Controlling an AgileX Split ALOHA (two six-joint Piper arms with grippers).
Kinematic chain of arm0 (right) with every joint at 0, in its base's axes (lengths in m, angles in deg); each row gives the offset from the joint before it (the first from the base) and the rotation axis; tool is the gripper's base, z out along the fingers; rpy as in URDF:
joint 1: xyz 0 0 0.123 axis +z
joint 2: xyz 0 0 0 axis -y
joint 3: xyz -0.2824 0 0.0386 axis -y
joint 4: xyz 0.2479 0 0.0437 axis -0.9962 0 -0.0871
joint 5: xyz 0 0 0 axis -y
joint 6: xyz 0.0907 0 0.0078 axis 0.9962 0 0.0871
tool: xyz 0 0 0 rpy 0 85 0
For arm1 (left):
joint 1: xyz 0 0 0.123 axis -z
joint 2: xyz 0 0 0 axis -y
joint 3: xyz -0.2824 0 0.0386 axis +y
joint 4: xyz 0.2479 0 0.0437 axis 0.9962 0 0.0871
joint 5: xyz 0 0 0 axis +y
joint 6: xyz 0.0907 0 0.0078 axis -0.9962 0 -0.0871
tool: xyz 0 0 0 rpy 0 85 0
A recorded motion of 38 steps. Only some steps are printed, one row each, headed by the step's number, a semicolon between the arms.
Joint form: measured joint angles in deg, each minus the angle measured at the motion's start. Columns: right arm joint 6, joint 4, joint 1, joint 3, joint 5, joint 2; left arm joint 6, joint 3, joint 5, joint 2, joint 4, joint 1.
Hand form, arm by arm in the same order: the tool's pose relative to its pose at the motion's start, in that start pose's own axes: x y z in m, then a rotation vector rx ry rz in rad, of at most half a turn. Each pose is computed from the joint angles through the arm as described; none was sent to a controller.
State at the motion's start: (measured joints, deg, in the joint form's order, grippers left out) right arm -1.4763 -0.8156 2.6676 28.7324 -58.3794 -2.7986; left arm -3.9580 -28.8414 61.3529 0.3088 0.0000 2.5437
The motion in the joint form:
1: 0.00 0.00 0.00 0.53 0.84 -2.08; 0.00 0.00 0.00 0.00 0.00 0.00
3: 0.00 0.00 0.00 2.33 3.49 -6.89; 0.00 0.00 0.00 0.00 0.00 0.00
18: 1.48 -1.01 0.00 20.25 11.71 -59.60; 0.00 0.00 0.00 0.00 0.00 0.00
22: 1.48 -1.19 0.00 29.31 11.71 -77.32; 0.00 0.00 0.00 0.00 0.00 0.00
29: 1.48 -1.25 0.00 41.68 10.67 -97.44; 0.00 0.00 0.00 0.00 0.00 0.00
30: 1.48 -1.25 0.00 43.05 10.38 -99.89; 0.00 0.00 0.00 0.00 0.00 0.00
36: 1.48 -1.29 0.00 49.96 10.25 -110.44; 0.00 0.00 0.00 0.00 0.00 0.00
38: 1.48 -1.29 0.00 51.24 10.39 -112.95; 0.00 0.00 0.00 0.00 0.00 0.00
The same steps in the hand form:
1: -0.0057 -0.0002 0.0032 -0.0001 0.0124 0.0003; 0.0000 0.0000 0.0000 0.0000 0.0000 0.0000
3: -0.0219 -0.0006 0.0096 0.0001 0.0187 0.0009; 0.0000 0.0000 0.0000 0.0000 0.0000 0.0000
18: -0.1113 -0.0031 0.1701 -0.0100 0.4822 0.0480; 0.0000 0.0000 0.0000 0.0000 0.0000 0.0000
22: -0.1184 -0.0039 0.2444 -0.0111 0.6333 0.0529; 0.0000 0.0000 0.0000 0.0000 0.0000 0.0000
29: -0.1077 -0.0047 0.3359 -0.0114 0.7867 0.0557; 0.0000 0.0000 0.0000 0.0000 0.0000 0.0000
30: -0.1032 -0.0048 0.3470 -0.0115 0.8106 0.0559; 0.0000 0.0000 0.0000 0.0000 0.0000 0.0000
36: -0.0849 -0.0050 0.3962 -0.0115 0.8764 0.0574; 0.0000 0.0000 0.0000 0.0000 0.0000 0.0000
38: -0.0773 -0.0050 0.4076 -0.0113 0.8954 0.0577; 0.0000 0.0000 0.0000 0.0000 0.0000 0.0000

